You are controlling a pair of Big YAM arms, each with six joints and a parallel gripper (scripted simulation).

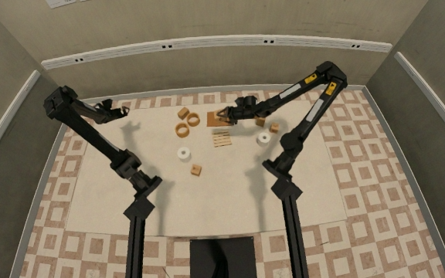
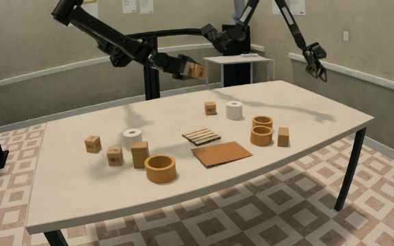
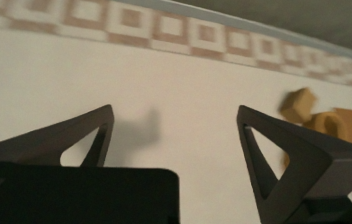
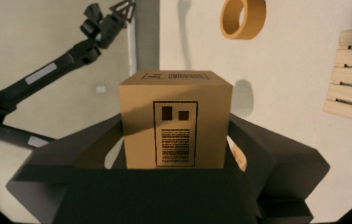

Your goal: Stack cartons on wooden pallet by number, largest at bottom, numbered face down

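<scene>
My right gripper is now right at the carton. From my right hand the other things lie so: plain box 100 mm ahead, 310 mm to the right, 240 mm below.
</scene>
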